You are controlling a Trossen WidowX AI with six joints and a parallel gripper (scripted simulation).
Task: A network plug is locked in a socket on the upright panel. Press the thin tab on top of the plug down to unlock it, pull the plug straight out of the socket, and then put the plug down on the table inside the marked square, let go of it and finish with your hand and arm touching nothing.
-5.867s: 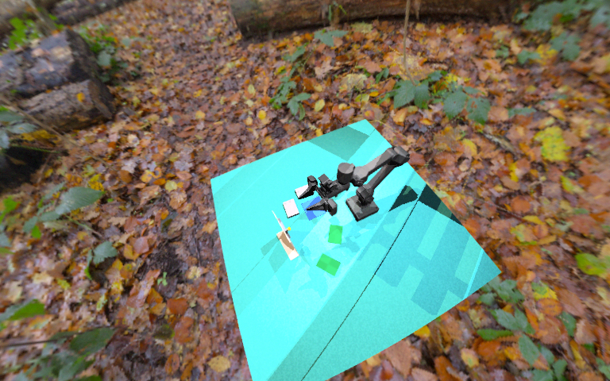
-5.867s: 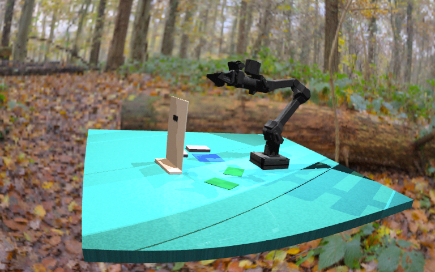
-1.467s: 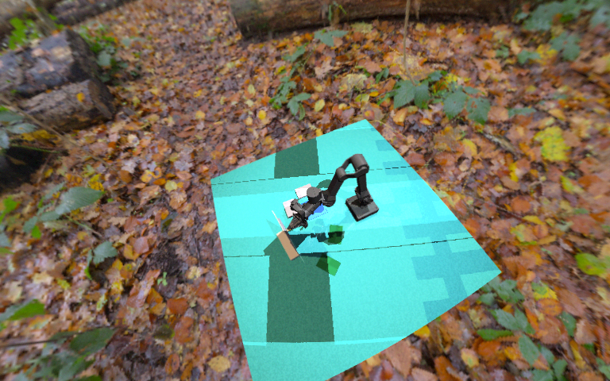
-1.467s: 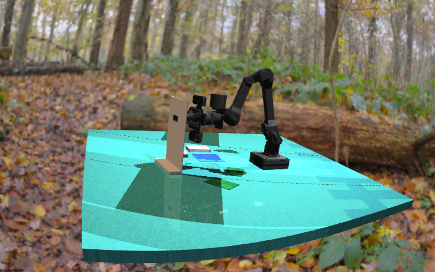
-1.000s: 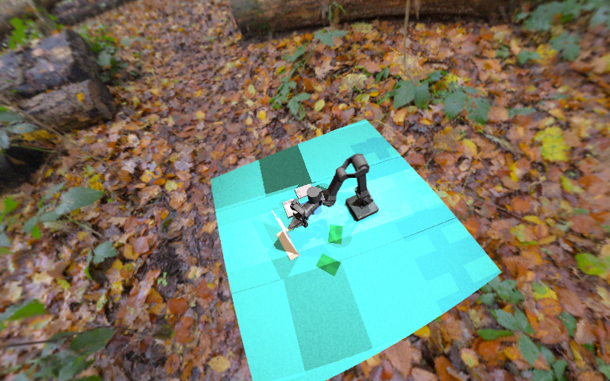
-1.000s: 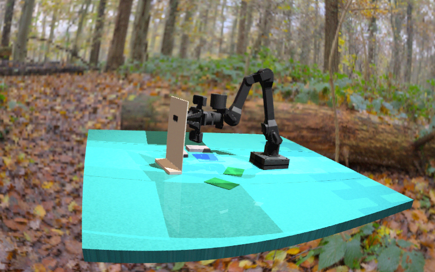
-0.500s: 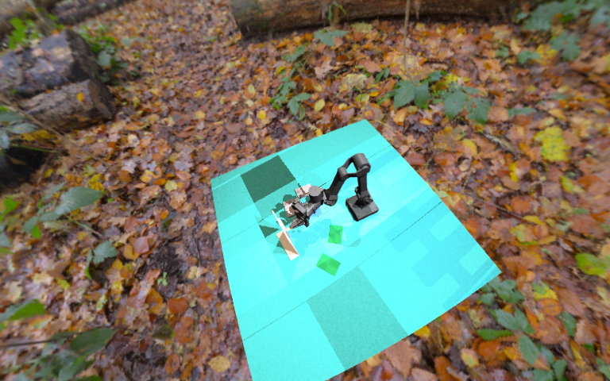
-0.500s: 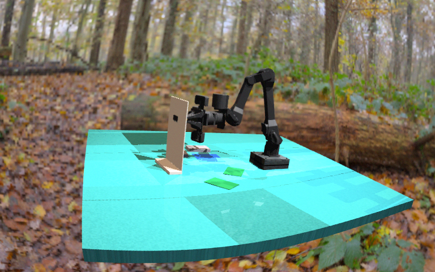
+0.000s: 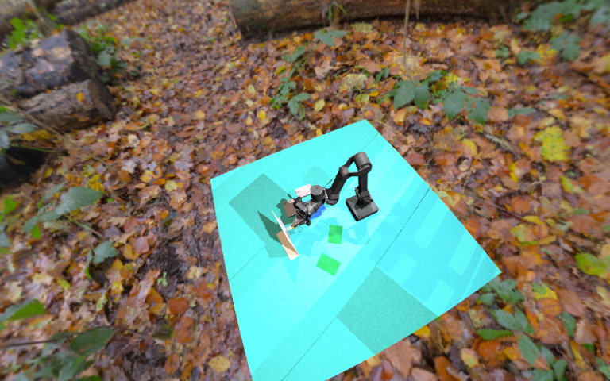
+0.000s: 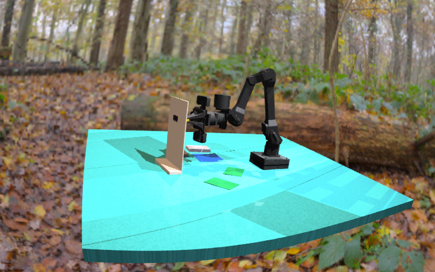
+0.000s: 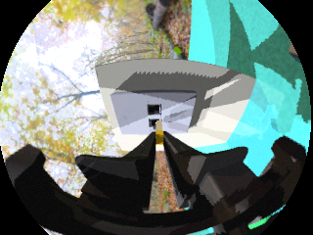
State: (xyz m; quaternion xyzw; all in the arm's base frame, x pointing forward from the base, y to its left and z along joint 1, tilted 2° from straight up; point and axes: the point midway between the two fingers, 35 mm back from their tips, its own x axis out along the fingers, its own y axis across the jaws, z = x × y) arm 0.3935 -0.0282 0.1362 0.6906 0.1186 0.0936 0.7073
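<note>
Now: gripper tip 190 mm above the blue square, 170 mm past it and 110 mm to the left of it. The rest, counted from my gripper tip: network plug: 10 mm ahead; tan upright panel: 70 mm below, 40 mm ahead.
</note>
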